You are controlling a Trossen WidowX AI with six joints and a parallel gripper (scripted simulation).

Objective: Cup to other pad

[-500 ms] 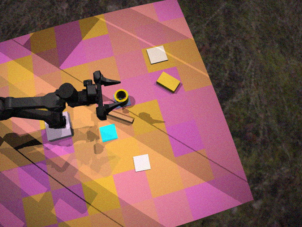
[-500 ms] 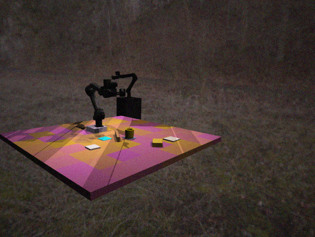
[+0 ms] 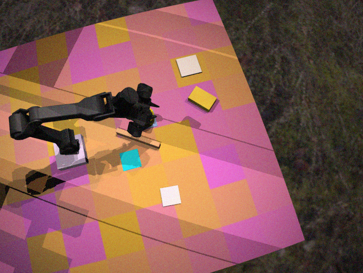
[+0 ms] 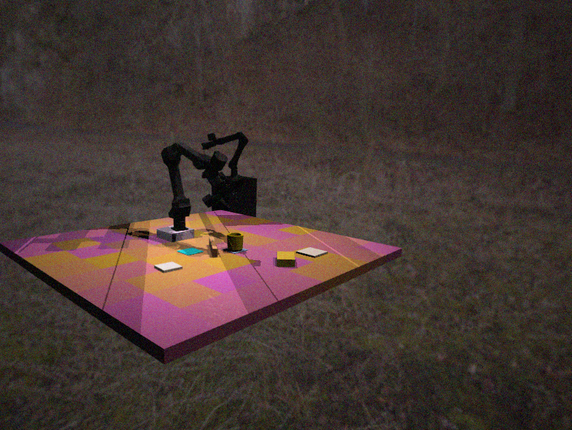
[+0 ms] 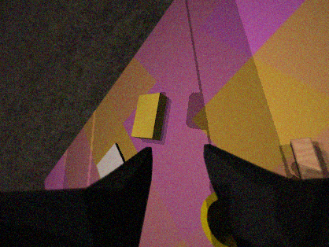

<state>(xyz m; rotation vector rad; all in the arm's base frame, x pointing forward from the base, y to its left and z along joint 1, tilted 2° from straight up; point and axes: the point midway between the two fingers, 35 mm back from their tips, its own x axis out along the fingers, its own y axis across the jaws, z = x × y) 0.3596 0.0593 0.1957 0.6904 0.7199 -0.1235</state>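
My gripper tip is 60 mm past the yellow cup, 40 mm to the right of it and 170 mm above it. Round my gripper tip: wooden bar (100 mm behind, 40 mm to the right, 200 mm below); grey-blue pad (60 mm behind, 50 mm to the left, 220 mm below); red marble (40 mm behind, 40 mm to the left, 190 mm below).
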